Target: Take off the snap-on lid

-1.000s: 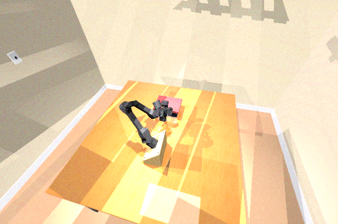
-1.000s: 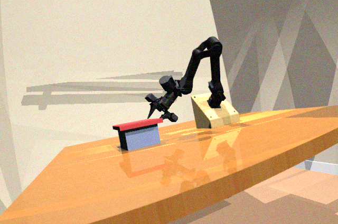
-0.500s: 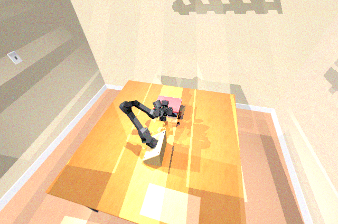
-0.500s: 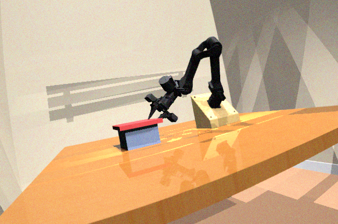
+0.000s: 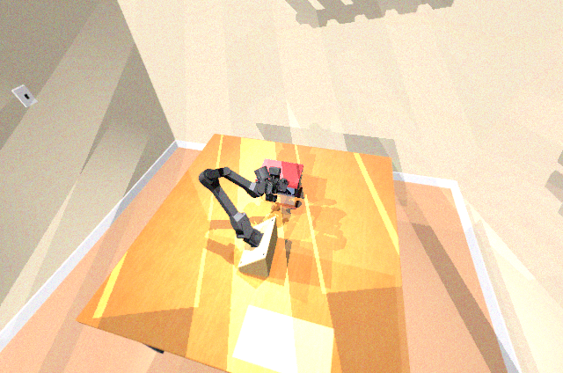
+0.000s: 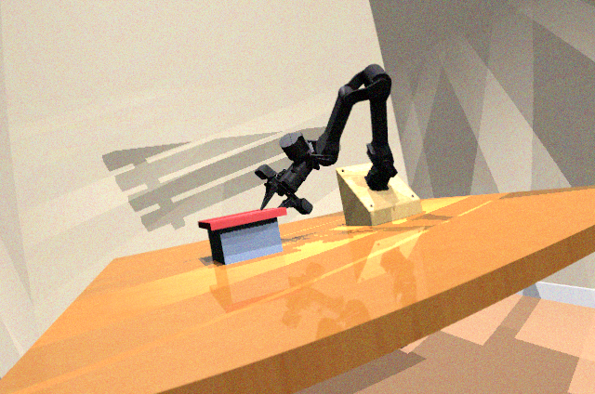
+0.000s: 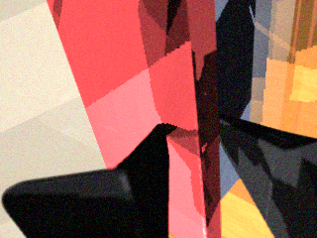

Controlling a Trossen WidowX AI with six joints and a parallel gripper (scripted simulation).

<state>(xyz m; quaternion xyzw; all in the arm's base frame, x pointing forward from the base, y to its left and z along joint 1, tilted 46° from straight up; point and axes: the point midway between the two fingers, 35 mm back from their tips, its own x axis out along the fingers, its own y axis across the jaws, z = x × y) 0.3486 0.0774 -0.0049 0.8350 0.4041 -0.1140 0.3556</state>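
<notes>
Now: gripper tip 8 cm short of the lid, 1 cm to the right of it and 1 cm below it. Round my gripper tip: storage box 8 cm ahead, 4 cm below, 1 cm to the left.
</notes>
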